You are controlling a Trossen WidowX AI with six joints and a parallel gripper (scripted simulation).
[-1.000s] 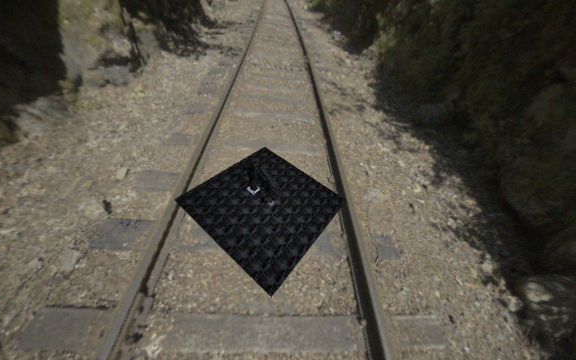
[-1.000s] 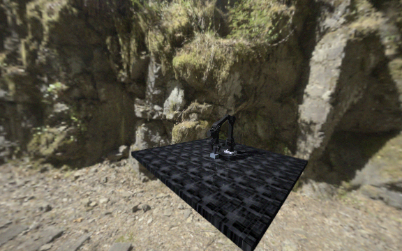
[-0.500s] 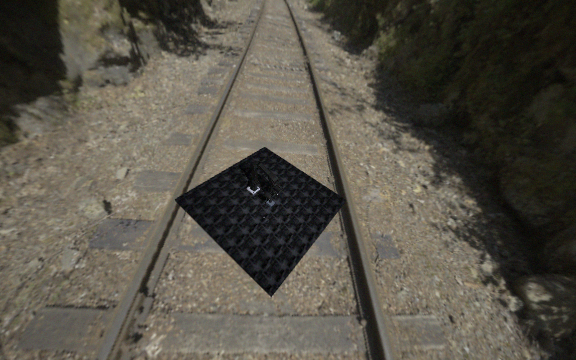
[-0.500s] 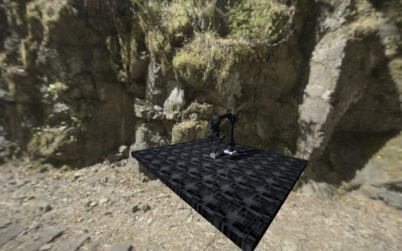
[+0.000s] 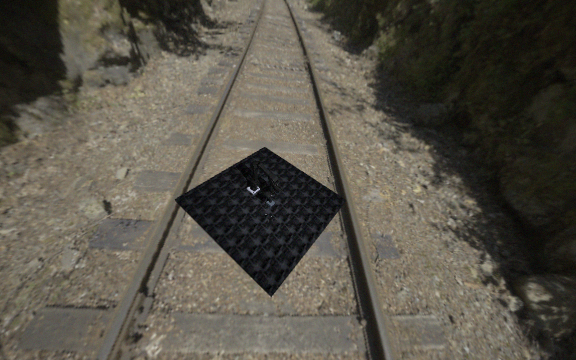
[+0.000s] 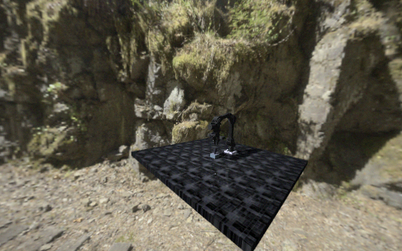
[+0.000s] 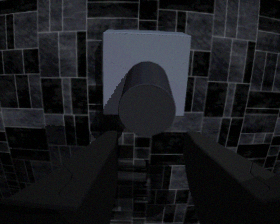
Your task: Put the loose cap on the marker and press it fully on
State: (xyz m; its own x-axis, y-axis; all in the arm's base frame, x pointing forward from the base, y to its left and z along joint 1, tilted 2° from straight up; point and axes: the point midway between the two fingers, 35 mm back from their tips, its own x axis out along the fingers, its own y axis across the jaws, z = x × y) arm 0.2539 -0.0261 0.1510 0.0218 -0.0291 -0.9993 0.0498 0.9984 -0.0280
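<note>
Right now my gripper tip is 60 mm above the cylindrical cap. The rest, counted from my gripper tip: holder block 110 mm below.
</note>
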